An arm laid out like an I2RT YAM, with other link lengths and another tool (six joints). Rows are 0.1 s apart.
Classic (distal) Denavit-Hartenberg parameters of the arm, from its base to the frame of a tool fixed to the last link. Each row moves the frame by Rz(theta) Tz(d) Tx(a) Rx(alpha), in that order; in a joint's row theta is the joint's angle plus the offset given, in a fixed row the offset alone. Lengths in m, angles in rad.
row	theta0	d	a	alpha
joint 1	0.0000	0.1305	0.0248	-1.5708
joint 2	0.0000	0.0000	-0.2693	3.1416
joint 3	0.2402	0.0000	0.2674	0.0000
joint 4	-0.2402	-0.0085	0.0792	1.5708
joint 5	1.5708	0.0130	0.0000	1.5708
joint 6	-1.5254	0.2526	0.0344	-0.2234
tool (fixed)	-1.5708	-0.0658	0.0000	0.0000
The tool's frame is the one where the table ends.
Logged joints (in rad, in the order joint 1, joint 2, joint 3, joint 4, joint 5, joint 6), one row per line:
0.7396 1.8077 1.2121 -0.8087 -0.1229 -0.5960
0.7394 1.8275 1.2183 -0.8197 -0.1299 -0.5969
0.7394 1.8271 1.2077 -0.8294 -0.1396 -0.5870
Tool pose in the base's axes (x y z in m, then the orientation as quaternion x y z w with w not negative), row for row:
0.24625 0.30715 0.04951 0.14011 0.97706 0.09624 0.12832
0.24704 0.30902 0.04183 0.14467 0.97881 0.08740 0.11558
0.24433 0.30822 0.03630 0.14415 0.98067 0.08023 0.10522
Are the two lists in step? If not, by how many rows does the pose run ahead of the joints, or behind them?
The pose runs 1 row behind the joints: the pose in row i belongs to the joints in row i - 1.
